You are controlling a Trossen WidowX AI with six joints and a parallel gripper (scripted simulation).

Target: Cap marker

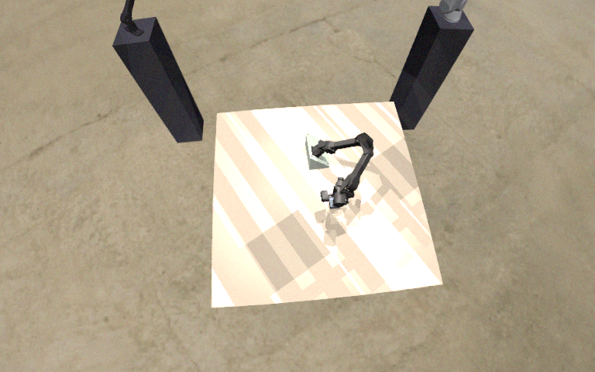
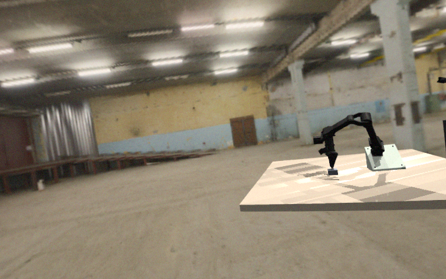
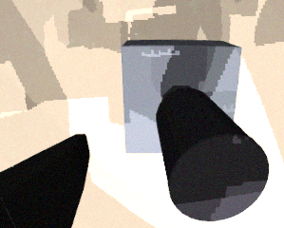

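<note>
Right now the marker cap is 10 mm above my gripper tip. The rest, counted from my gripper tip: holder block 50 mm below.
</note>
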